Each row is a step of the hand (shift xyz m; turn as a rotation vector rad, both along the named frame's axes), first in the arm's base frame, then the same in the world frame.
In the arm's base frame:
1: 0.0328 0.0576 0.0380 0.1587 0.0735 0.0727
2: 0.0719 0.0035 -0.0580 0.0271 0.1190 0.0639
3: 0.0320 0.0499 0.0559 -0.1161 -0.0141 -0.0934
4: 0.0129 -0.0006 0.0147 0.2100 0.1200 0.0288
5: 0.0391 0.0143 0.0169 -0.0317 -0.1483 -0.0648
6: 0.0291 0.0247 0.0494 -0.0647 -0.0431 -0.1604
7: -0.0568 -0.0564 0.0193 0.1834 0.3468 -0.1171
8: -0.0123 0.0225 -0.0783 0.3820 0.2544 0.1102
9: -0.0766 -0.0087 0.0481 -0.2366 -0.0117 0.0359
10: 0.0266 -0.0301 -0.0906 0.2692 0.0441 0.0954
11: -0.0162 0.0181 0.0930 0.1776 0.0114 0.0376
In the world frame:
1: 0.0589 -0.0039 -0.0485 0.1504 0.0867 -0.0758
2: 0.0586 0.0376 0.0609 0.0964 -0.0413 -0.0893
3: 0.0504 0.0045 -0.0639 -0.0757 -0.0978 0.0843
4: 0.0063 0.0132 -0.0130 0.2246 0.0849 -0.0410
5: 0.0344 0.0235 -0.0167 -0.1207 0.0563 0.0972
6: 0.0309 0.0169 -0.0515 -0.0534 -0.0567 0.1603
7: -0.0818 -0.0016 -0.0090 0.3916 -0.1123 0.0406
8: 0.0186 -0.0412 0.0689 0.4272 0.1445 -0.1394
9: -0.0642 -0.0400 -0.0504 -0.1721 -0.1587 -0.0508
10: 0.0080 0.0182 0.0971 0.2001 0.1920 -0.0814
11: -0.0101 -0.0023 -0.0956 0.1225 0.1322 -0.0248

